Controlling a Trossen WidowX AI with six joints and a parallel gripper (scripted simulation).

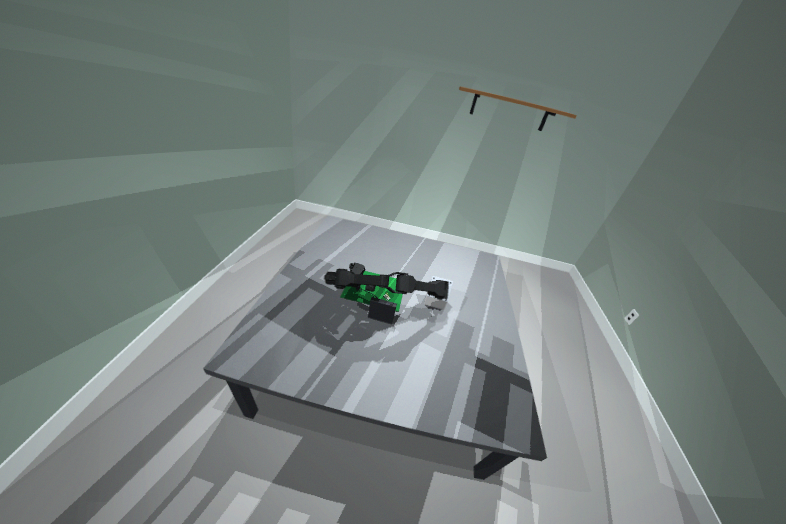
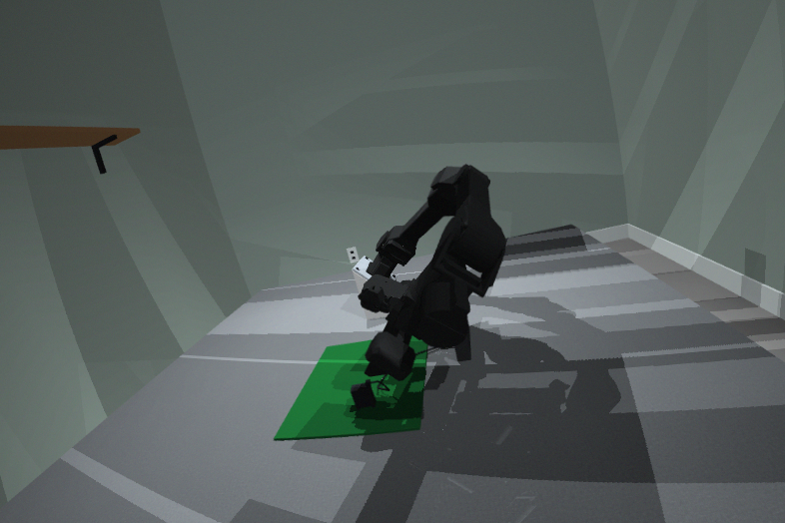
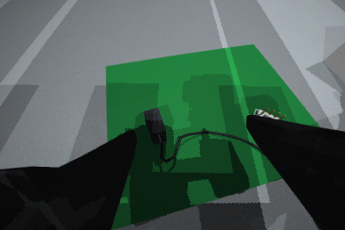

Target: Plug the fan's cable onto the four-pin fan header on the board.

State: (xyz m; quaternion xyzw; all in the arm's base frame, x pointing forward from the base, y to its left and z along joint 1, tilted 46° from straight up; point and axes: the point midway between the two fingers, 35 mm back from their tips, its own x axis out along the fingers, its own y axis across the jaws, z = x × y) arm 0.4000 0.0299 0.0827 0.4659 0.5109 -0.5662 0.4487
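My gripper tip is now 60 mm above the black plug, 30 mm to the left of it and 30 mm short of it. Round my gripper tip: black fan (130 mm to the left, 130 mm behind, 20 mm below); green board (100 mm below, 60 mm to the right, 60 mm behind).
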